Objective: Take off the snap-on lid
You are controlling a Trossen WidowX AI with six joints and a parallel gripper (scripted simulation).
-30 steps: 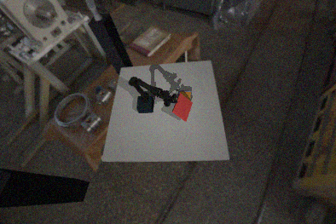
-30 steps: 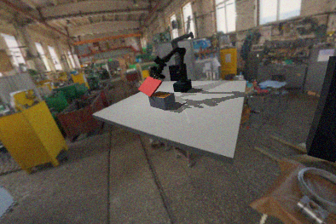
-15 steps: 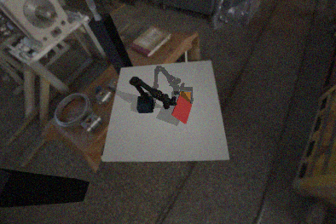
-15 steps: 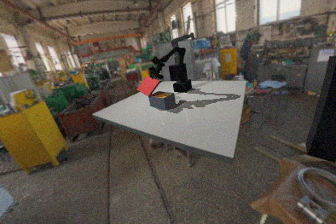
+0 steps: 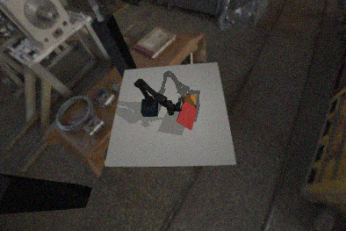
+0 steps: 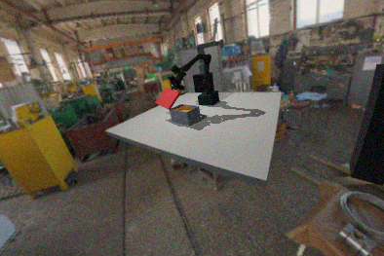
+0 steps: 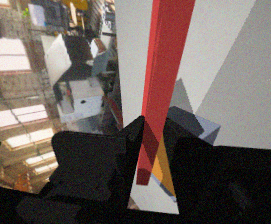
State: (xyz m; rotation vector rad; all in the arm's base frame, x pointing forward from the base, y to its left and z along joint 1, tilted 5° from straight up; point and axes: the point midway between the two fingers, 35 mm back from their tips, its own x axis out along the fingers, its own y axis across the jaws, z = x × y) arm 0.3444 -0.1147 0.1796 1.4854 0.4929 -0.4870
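My gripper tip is now 60 mm short of the lid, 10 mm to the left of it and 50 mm above it. From my gripper tip the other things lie so: grey storage box: 70 mm ahead, 190 mm to the left, 180 mm below.
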